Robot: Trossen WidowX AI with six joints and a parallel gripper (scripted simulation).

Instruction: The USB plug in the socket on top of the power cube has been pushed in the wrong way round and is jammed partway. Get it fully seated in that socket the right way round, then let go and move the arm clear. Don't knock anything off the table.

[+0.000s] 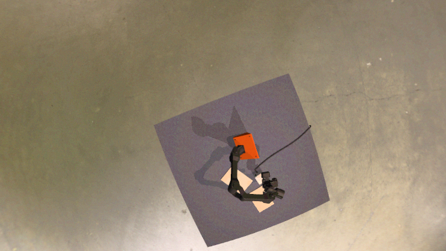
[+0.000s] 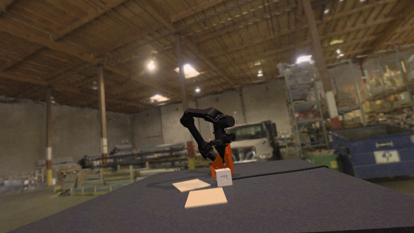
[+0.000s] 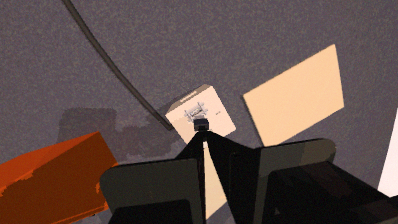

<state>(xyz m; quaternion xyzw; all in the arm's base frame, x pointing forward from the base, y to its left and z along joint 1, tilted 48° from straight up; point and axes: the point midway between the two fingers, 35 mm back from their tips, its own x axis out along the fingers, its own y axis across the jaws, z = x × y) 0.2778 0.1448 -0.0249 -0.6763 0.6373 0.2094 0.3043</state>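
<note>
The black USB plug lies 20 mm below my gripper tip.
</note>
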